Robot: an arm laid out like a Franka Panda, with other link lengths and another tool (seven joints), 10 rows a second.
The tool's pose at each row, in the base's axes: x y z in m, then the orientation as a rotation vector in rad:
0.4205, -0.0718, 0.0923, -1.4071, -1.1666, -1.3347
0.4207, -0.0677, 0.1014, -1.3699, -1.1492, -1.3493
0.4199, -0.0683, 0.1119, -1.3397, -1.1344, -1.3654
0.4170, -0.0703, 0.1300, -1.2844, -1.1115, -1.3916
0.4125, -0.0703, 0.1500, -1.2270, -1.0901, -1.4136
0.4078, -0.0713, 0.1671, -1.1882, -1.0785, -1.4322
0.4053, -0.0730, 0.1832, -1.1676, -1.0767, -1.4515
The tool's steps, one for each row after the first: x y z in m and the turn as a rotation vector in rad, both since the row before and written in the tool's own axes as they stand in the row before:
0.0094, -0.0005, 0.0034, 0.0093, 0.0364, -0.0021
0.0105, -0.0004, -0.0011, 0.0045, 0.0309, -0.0040
0.0182, -0.0020, -0.0025, 0.0108, 0.0536, -0.0088
0.0202, -0.0037, 0.0002, 0.0143, 0.0532, -0.0084
0.0174, -0.0037, 0.0000, 0.0080, 0.0351, -0.0103
0.0163, -0.0013, 0.0002, -0.0001, 0.0180, -0.0145

